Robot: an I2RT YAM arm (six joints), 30 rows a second.
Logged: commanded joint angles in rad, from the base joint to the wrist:
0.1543, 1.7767, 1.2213, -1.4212, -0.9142, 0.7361
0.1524, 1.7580, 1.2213, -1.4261, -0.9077, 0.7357
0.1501, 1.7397, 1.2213, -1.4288, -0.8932, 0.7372
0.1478, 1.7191, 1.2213, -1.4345, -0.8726, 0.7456
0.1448, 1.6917, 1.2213, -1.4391, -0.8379, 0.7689
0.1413, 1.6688, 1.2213, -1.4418, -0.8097, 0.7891
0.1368, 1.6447, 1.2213, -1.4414, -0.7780, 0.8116
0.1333, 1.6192, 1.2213, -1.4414, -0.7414, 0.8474
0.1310, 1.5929, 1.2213, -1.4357, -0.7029, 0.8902
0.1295, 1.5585, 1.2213, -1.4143, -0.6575, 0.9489
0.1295, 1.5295, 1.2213, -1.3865, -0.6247, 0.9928
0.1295, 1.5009, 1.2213, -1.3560, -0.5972, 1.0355
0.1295, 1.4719, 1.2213, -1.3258, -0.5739, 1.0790
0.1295, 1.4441, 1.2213, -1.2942, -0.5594, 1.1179
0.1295, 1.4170, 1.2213, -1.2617, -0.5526, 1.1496
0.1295, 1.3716, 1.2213, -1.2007, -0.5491, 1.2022
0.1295, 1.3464, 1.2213, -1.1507, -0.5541, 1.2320
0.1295, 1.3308, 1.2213, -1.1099, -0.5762, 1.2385
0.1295, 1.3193, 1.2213, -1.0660, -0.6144, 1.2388
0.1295, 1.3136, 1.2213, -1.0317, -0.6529, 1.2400
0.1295, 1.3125, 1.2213, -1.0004, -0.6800, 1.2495
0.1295, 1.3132, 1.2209, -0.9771, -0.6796, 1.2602
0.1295, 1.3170, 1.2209, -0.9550, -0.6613, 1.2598
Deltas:
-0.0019, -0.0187, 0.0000, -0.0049, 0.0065, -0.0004
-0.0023, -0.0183, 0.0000, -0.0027, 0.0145, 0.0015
-0.0023, -0.0206, 0.0000, -0.0057, 0.0206, 0.0084
-0.0030, -0.0274, 0.0000, -0.0046, 0.0347, 0.0233
-0.0035, -0.0229, 0.0000, -0.0027, 0.0282, 0.0202
-0.0045, -0.0241, 0.0000, 0.0004, 0.0317, 0.0225
-0.0035, -0.0255, 0.0000, 0.0000, 0.0366, 0.0358
-0.0023, -0.0263, 0.0000, 0.0057, 0.0385, 0.0428
-0.0015, -0.0344, 0.0000, 0.0214, 0.0454, 0.0587
0.0000, -0.0290, 0.0000, 0.0278, 0.0328, 0.0439
0.0000, -0.0286, 0.0000, 0.0305, 0.0275, 0.0427
0.0000, -0.0290, 0.0000, 0.0302, 0.0233, 0.0435
0.0000, -0.0278, 0.0000, 0.0316, 0.0145, 0.0389
0.0000, -0.0271, 0.0000, 0.0325, 0.0068, 0.0317
0.0000, -0.0454, 0.0000, 0.0610, 0.0035, 0.0526
0.0000, -0.0252, 0.0000, 0.0500, -0.0050, 0.0298
0.0000, -0.0156, 0.0000, 0.0408, -0.0221, 0.0065
0.0000, -0.0115, 0.0000, 0.0439, -0.0382, 0.0003
0.0000, -0.0057, 0.0000, 0.0343, -0.0385, 0.0012
0.0000, -0.0011, 0.0000, 0.0313, -0.0271, 0.0095
0.0000, 0.0007, -0.0004, 0.0233, 0.0004, 0.0107
0.0000, 0.0038, 0.0000, 0.0221, 0.0183, -0.0004

